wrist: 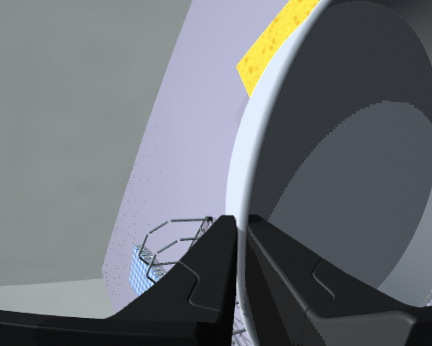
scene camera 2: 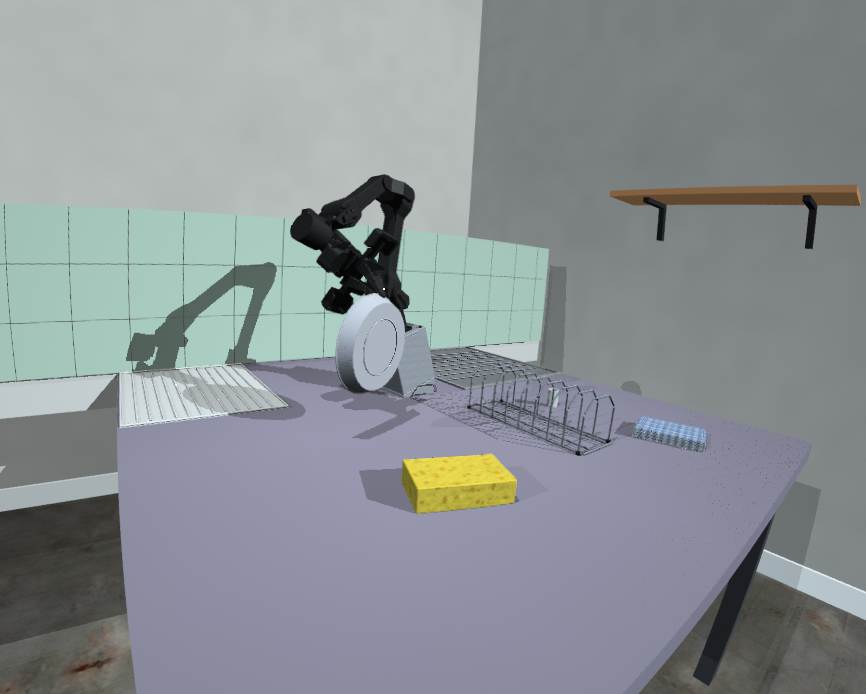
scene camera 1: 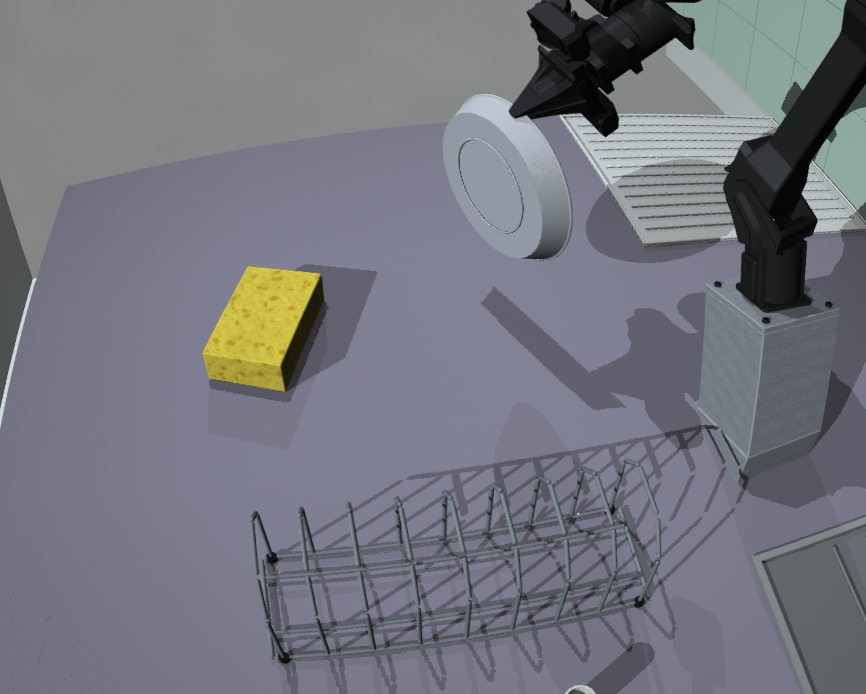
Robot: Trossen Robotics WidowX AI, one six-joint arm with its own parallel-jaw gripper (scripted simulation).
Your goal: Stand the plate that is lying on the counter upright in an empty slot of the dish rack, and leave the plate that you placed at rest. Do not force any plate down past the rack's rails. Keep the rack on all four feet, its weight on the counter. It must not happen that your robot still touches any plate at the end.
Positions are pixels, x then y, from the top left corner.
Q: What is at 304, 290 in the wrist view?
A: My gripper.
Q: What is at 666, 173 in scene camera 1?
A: A ribbed drain mat.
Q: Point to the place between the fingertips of my gripper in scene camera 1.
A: At 512, 116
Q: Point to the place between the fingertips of my gripper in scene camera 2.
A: At 382, 298
